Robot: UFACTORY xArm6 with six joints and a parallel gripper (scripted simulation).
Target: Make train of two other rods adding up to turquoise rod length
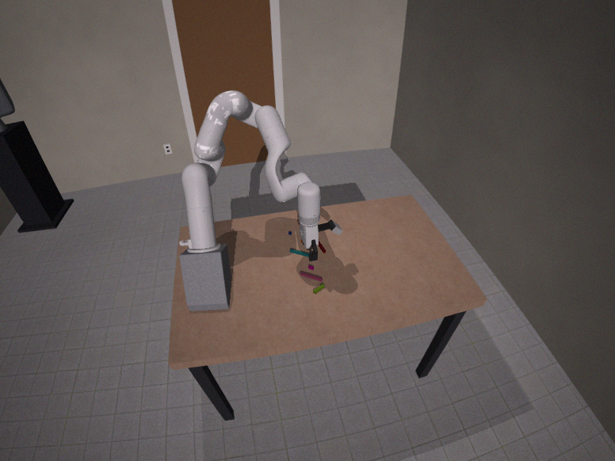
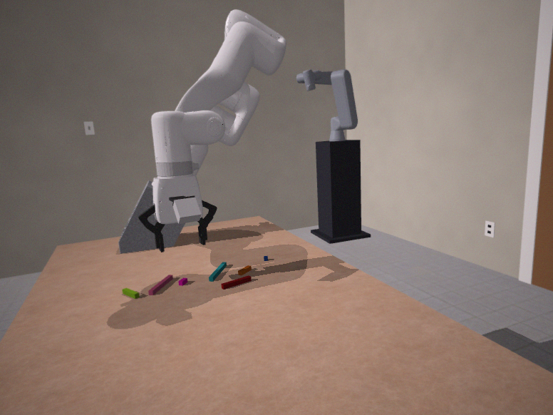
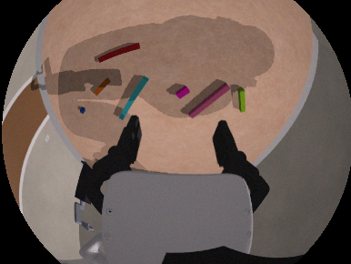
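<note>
Right now the pink rod is 90 mm below my hand and 60 mm to the right of it. Round my hand: lime rod: 120 mm to the right, 90 mm below, 20 mm ahead; magenta rod: 90 mm below, 10 mm to the right; turquoise rod: 90 mm below, 80 mm to the left, 30 mm behind.
</note>
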